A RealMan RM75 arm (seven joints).
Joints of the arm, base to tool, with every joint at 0 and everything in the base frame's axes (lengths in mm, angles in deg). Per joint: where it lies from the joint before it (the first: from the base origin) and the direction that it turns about. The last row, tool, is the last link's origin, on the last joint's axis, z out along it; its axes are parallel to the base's.
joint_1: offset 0.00 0.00 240.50 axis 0 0 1
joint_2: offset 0.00 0.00 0.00 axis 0 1 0
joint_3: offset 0.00 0.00 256.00 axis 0 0 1
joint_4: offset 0.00 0.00 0.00 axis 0 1 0
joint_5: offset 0.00 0.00 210.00 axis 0 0 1
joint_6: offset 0.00 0.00 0.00 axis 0 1 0
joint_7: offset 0.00 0.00 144.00 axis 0 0 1
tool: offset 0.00 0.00 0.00
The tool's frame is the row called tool.
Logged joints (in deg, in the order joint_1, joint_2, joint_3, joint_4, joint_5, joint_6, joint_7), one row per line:
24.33, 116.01, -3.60, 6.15, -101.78, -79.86, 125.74
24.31, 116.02, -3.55, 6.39, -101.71, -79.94, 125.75
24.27, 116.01, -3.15, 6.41, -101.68, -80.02, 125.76
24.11, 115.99, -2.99, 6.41, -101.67, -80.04, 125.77
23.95, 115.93, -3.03, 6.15, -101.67, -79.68, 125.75
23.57, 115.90, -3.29, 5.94, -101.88, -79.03, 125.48
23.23, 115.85, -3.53, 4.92, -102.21, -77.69, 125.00
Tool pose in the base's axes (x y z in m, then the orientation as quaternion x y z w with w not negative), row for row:
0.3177, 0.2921, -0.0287, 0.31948, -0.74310, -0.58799, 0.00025
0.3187, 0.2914, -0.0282, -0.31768, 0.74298, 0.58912, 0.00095
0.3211, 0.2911, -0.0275, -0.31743, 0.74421, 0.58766, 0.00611
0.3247, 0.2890, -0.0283, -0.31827, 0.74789, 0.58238, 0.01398
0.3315, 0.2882, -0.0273, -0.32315, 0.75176, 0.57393, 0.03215
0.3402, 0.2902, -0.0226, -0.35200, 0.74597, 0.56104, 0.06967
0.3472, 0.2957, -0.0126, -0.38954, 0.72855, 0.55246, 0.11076
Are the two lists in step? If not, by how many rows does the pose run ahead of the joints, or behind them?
The pose runs 2 rows ahead of the joints: the pose in row i belongs to the joints in row i + 2.
